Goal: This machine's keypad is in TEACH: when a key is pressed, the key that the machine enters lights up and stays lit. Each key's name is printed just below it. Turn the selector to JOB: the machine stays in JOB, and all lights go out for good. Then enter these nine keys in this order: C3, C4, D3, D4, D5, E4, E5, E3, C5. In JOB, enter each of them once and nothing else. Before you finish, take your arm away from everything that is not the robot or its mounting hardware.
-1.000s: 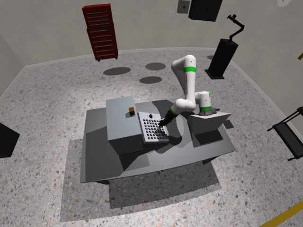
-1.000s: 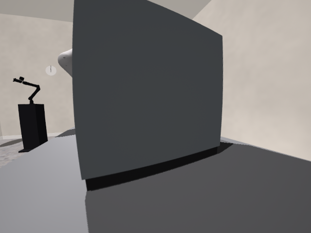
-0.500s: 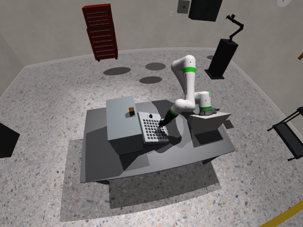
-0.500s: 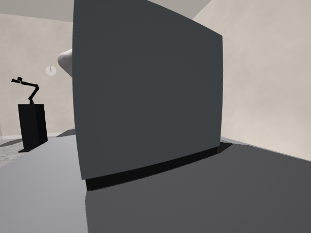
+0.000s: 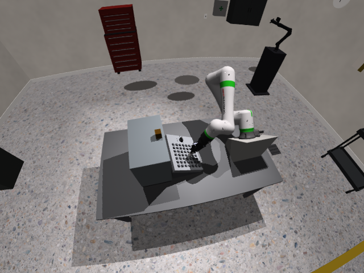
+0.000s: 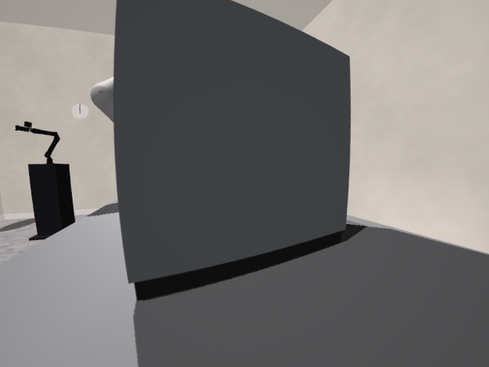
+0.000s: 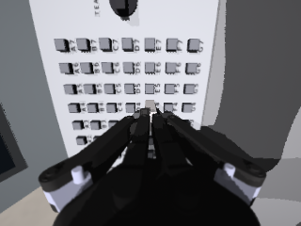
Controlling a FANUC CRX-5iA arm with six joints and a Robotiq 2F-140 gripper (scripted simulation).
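My gripper is now 40 mm short of the key, 40 mm to the right of it and 10 mm above it. Round my hand: white keypad panel 70 mm ahead, 40 mm to the right, 50 mm below; black selector knob 60 mm ahead, 160 mm to the right.
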